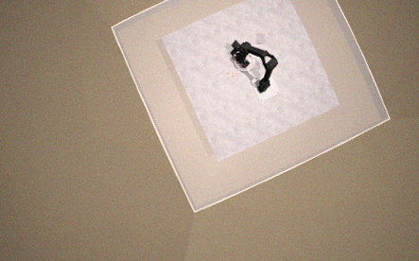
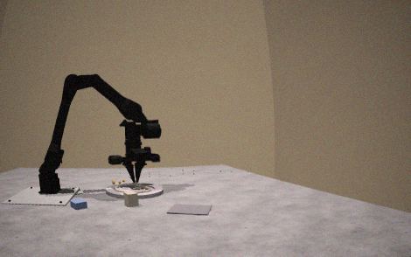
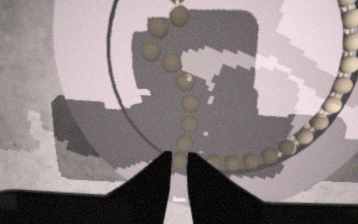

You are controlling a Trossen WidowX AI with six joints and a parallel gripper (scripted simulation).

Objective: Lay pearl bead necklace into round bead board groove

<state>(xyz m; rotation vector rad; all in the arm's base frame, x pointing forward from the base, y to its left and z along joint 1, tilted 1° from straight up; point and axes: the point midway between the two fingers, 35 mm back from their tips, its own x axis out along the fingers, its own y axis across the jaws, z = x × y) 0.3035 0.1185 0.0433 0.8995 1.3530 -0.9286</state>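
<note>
The round bead board lies 60 mm to the right of my gripper tip and 10 mm below it. From my gripper tip the other things lie so: flat grey plate (150 mm ahead, 290 mm to the right, 20 mm below); then cream cube (230 mm to the right); then blue block (150 mm behind, 260 mm to the right, 10 mm below).
</note>
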